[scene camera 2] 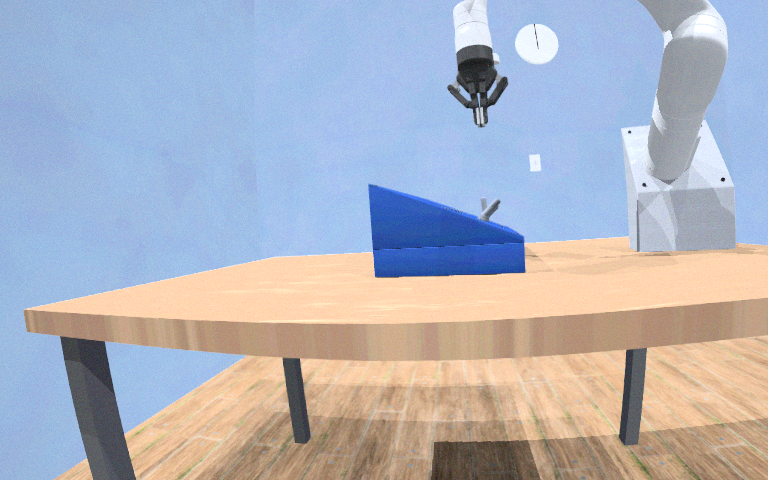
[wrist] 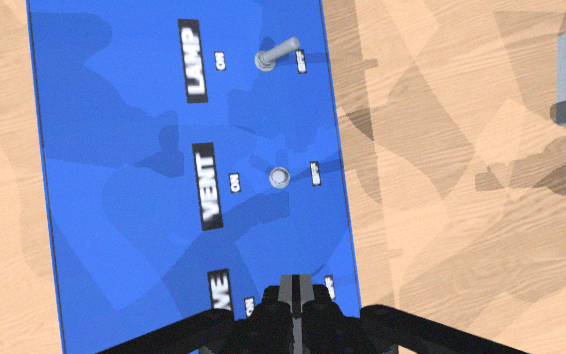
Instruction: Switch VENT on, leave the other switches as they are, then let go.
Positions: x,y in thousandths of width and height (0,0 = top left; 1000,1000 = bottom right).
Scene:
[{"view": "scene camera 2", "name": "my gripper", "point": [627,264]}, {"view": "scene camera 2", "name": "blue sloped switch box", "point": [536,493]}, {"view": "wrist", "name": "my gripper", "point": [524,835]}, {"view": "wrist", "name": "blue sloped switch box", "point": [282,380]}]

